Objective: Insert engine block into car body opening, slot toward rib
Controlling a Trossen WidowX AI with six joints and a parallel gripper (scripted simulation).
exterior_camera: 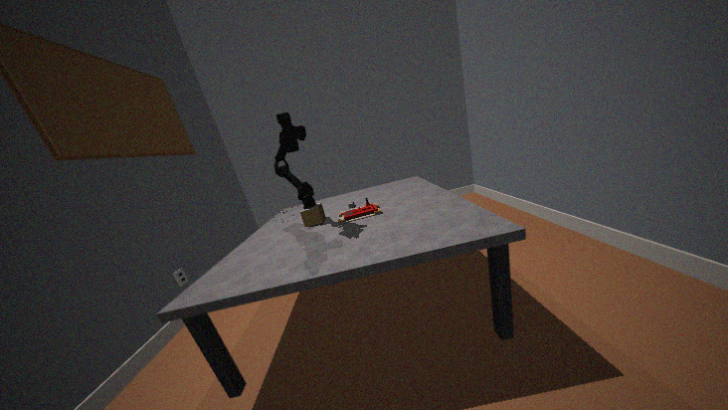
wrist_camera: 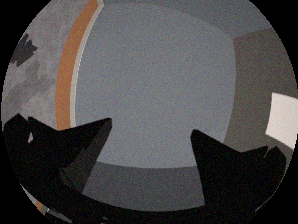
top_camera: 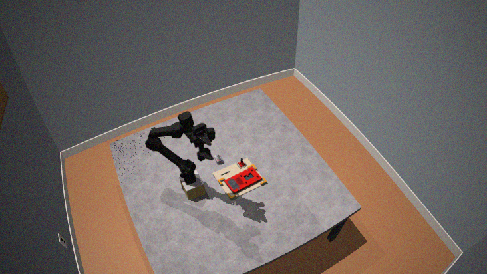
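Now: the grey engine block 53 cm below my gripper tip, 38 cm to the left of it and 14 cm ahead of it. From my gripper tip the other things lie so: cream board (53 cm below, 21 cm ahead, 19 cm to the left).
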